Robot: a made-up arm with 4 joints. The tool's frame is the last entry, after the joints.
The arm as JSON. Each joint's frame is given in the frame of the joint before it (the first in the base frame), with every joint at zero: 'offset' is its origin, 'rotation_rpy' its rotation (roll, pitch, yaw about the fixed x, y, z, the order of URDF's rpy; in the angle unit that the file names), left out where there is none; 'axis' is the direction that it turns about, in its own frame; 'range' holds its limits. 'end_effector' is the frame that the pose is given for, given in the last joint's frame.
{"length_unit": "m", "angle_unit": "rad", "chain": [
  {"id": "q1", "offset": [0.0, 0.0, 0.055], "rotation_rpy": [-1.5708, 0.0, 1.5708], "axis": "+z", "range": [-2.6, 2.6]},
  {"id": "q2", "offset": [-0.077, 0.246, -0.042], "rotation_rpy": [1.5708, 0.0, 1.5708], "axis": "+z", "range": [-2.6, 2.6]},
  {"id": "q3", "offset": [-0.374, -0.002, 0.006], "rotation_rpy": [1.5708, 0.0, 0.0], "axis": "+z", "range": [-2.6, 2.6]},
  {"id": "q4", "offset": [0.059, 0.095, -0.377], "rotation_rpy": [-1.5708, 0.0, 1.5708], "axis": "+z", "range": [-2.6, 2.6]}
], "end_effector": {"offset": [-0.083, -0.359, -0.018], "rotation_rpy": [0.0, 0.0, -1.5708]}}
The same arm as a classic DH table. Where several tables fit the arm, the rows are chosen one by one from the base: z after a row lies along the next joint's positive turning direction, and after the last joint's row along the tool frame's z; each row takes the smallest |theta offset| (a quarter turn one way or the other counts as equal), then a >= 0, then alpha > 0; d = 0 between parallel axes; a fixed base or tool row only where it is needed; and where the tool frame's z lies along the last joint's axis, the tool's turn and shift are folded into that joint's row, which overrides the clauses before.
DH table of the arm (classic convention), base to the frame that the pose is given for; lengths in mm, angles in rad. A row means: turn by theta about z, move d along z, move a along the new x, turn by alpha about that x. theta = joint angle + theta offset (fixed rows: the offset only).
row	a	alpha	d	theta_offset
base (fixed)	0	1.5708	55	-1.5708
q1	246	1.5708	-42	-1.5708
q2	-374	1.5708	-71	0
q3	95	-1.5708	-375	1.5708
q4	-368.5	0	0	1.3436
tool (fixed)	0	0	-77	-2.9144
Joint limits (rad, base to tool): -2.6..2.6 -2.6..2.6 -2.6..2.6 -2.6..2.6

